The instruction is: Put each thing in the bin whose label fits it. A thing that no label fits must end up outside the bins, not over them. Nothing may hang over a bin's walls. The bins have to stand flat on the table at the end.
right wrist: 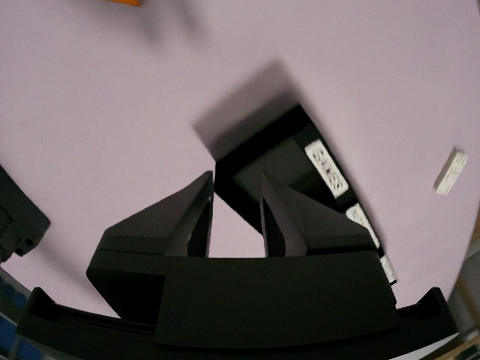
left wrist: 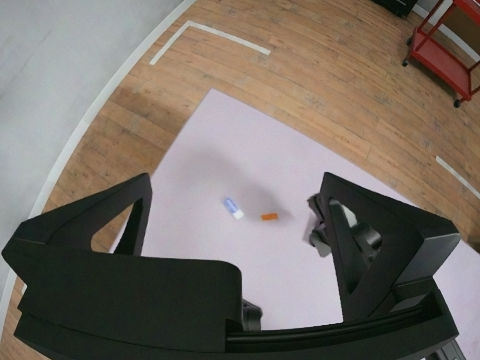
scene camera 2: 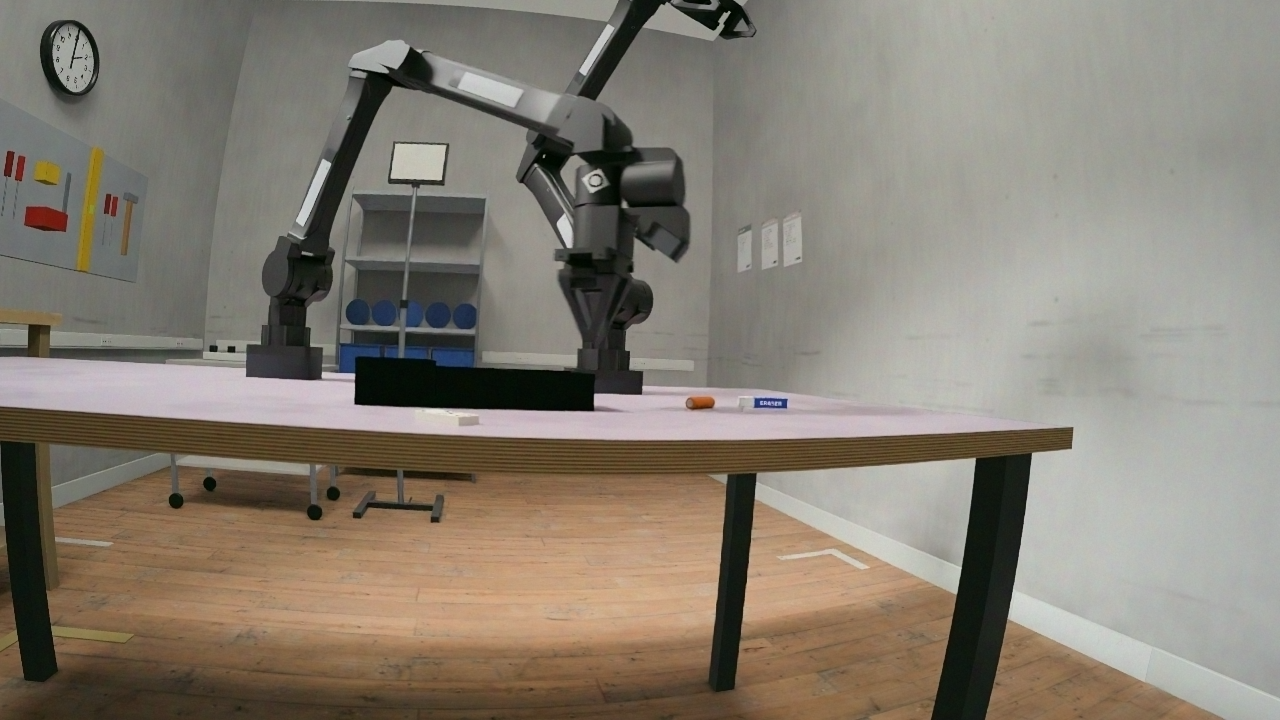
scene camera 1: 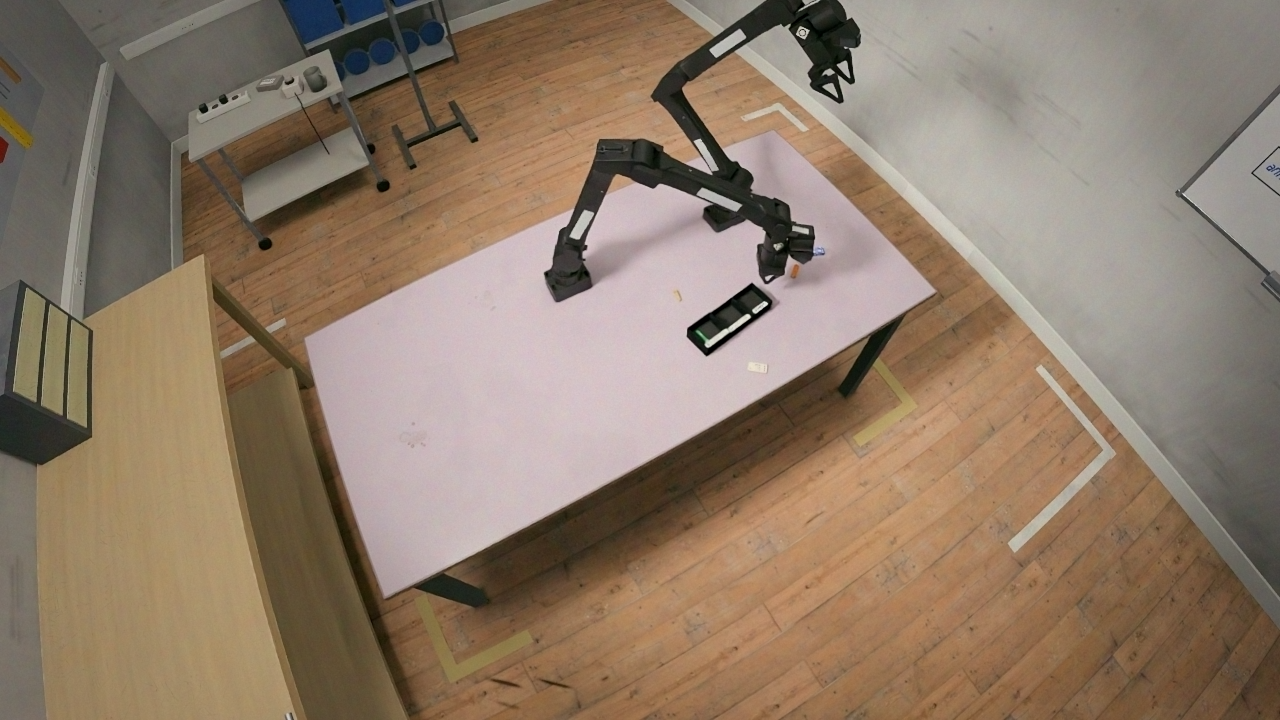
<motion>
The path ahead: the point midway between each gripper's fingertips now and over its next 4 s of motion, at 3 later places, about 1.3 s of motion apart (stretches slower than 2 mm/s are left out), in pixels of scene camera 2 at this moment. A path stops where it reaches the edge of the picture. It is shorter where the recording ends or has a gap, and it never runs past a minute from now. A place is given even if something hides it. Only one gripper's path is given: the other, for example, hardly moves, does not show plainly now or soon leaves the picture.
My right gripper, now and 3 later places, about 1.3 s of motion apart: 594, 342; 702, 346; 700, 374; 700, 407
</motion>
